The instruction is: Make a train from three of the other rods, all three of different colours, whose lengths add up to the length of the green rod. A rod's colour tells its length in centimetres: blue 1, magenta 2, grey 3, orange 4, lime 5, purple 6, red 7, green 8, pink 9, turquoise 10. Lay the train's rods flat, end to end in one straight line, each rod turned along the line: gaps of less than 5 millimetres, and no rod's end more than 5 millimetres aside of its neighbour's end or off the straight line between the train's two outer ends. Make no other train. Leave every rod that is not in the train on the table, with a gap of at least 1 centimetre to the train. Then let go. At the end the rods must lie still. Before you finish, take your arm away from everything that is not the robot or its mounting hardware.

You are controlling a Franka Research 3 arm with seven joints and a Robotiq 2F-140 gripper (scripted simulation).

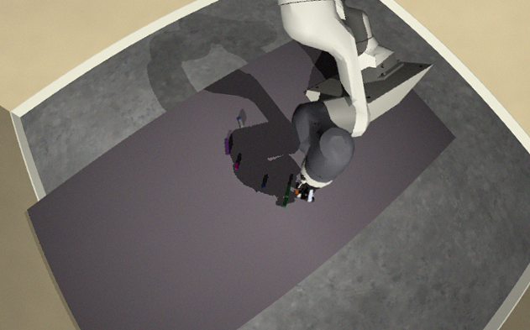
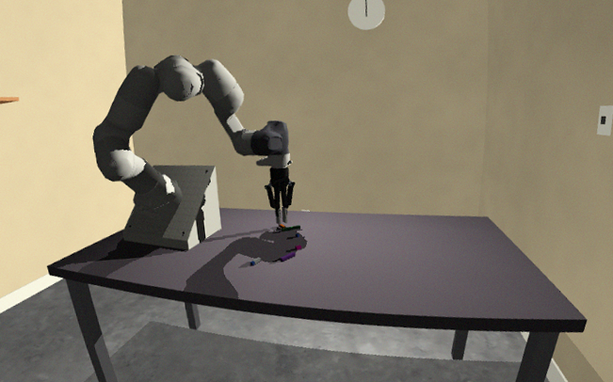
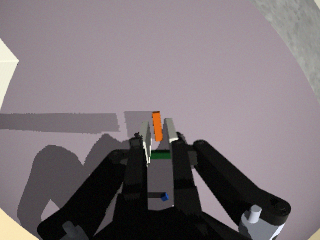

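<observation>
Now: the orange rod 50 mm below my hand. Also, from my hand: purple rod 130 mm ahead, 280 mm to the right, 50 mm below; then green rod 50 mm ahead, 20 mm to the right, 50 mm below; then magenta rod 140 mm ahead, 200 mm to the right, 50 mm below.
</observation>
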